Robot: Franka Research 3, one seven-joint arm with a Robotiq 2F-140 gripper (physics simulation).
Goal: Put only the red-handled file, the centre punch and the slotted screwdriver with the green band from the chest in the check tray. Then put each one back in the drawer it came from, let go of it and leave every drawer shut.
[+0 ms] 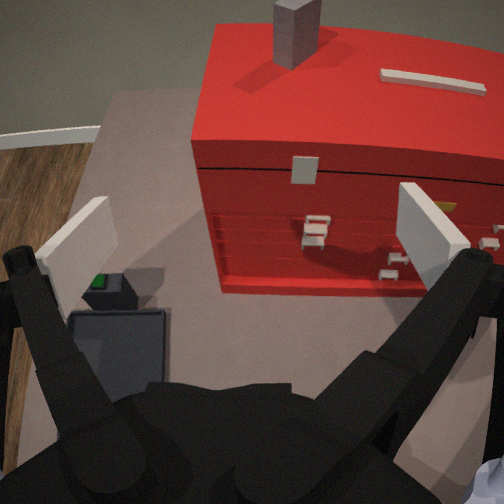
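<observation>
A red tool chest (350, 165) stands on the table ahead of me, its front facing me with several shut drawers, each with a small pale handle (316, 232). My gripper (255, 240) is open and empty, its two white pads spread wide, held above the table in front of the chest. A dark grey flat tray (120, 350) lies at the lower left, partly hidden by my left finger. None of the three tools is visible.
A small dark box with a green button (107, 292) sits just behind the tray. A grey block (295, 32) and a pale bar handle (432, 81) sit on the chest's lid. Wooden floor shows at the left past the table edge.
</observation>
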